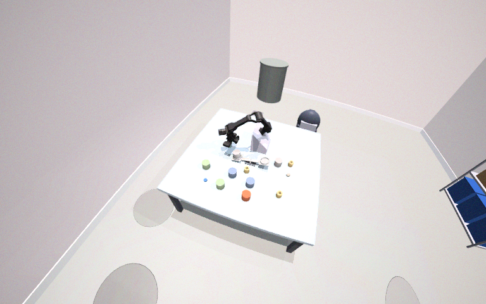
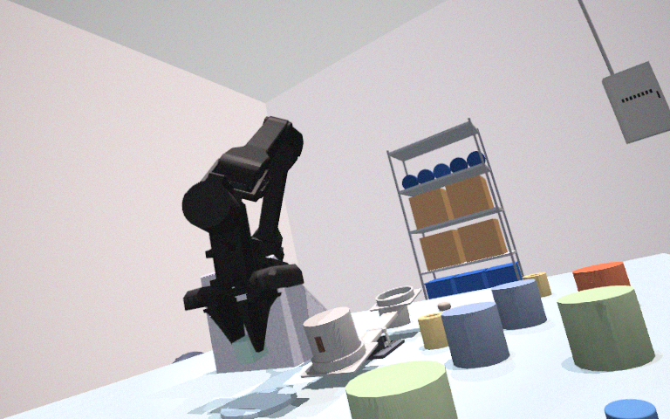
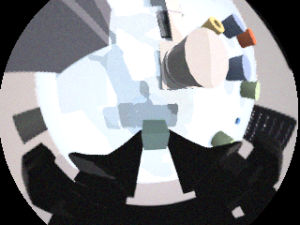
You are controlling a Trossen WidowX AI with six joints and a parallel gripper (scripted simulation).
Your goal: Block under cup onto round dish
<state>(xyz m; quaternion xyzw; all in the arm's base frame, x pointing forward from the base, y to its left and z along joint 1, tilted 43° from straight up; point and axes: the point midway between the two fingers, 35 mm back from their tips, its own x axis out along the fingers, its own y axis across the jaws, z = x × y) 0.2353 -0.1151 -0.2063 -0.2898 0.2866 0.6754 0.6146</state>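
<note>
Right now my gripper tip is 7 cm above the round white dish. Also, from my gripper tip: small balance: 5 cm ahead, 24 cm to the left, 3 cm below; cup: 4 cm behind, 49 cm to the left, 3 cm below; plank: 5 cm ahead, 24 cm to the left, 5 cm below.
</note>
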